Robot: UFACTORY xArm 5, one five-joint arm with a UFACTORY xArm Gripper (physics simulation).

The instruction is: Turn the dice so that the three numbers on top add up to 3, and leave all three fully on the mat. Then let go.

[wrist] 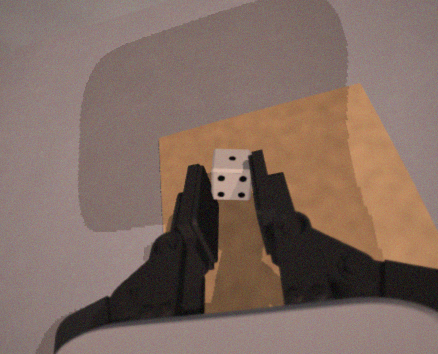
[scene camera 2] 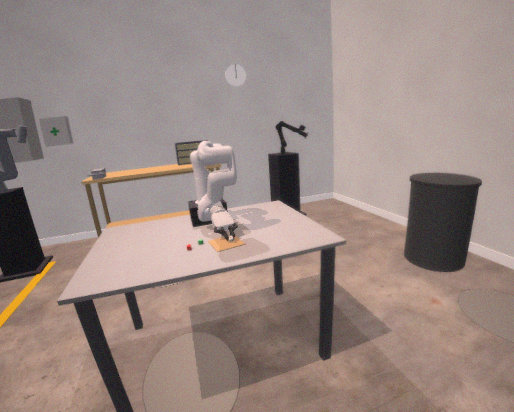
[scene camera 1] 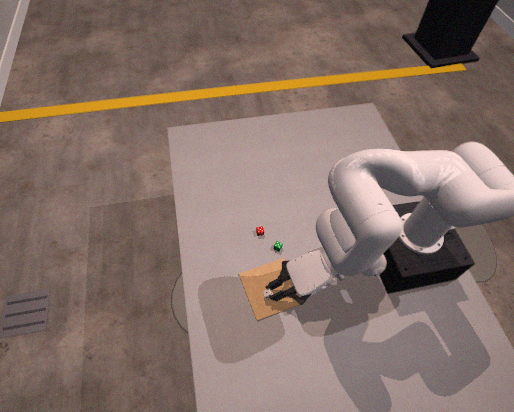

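Seen in the pictures: gripper, fingertip midpoint: (wrist: 231, 179) (scene camera 2: 230, 238) (scene camera 1: 269, 293); arm's base at its link origin: (scene camera 1: 419, 233).
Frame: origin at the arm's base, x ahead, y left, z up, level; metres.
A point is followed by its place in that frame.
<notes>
My gripper (scene camera 1: 270, 294) @[x 0.427, y 0.019, z -0.087 m] (scene camera 2: 230, 237) @[x 0.427, y 0.019, z -0.087 m] (wrist: 231, 179) @[x 0.427, y 0.019, z -0.087 m] is shut on a white die (scene camera 1: 267, 293) @[x 0.434, y 0.020, z -0.077 m] (scene camera 2: 231, 239) @[x 0.441, y 0.017, z -0.086 m] (wrist: 231, 184) @[x 0.422, y 0.018, z -0.081 m], over the orange-tan mat (scene camera 1: 253, 282) @[x 0.457, y -0.031, z -0.107 m] (scene camera 2: 220, 246) @[x 0.446, y -0.041, z -0.107 m] (wrist: 310, 125) @[x 0.464, y -0.030, z -0.107 m]. The hand is strongly tilted. In the wrist view the white die shows one pip on its far face and four on the near face. Whether it touches the mat I cannot tell. A red die (scene camera 1: 260, 231) @[x 0.394, y -0.173, z -0.091 m] (scene camera 2: 189, 247) @[x 0.402, y -0.178, z -0.097 m] and a green die (scene camera 1: 278, 246) @[x 0.358, y -0.111, z -0.091 m] (scene camera 2: 200, 242) @[x 0.367, y -0.119, z -0.099 m] lie on the table off the mat, apart from each other. Their top numbers are too small to read surely.
The grey table (scene camera 1: 215, 175) @[x 0.471, y -0.430, z -0.111 m] (scene camera 2: 135, 255) @[x 0.327, y -0.426, z -0.111 m] carries everything, and its edge lies beyond the mat. The arm's black base block (scene camera 1: 425, 270) @[x 0.042, y 0.101, z 0.002 m] stands on the table behind the hand. Shadows of the arm and hand fall across the mat and table.
</notes>
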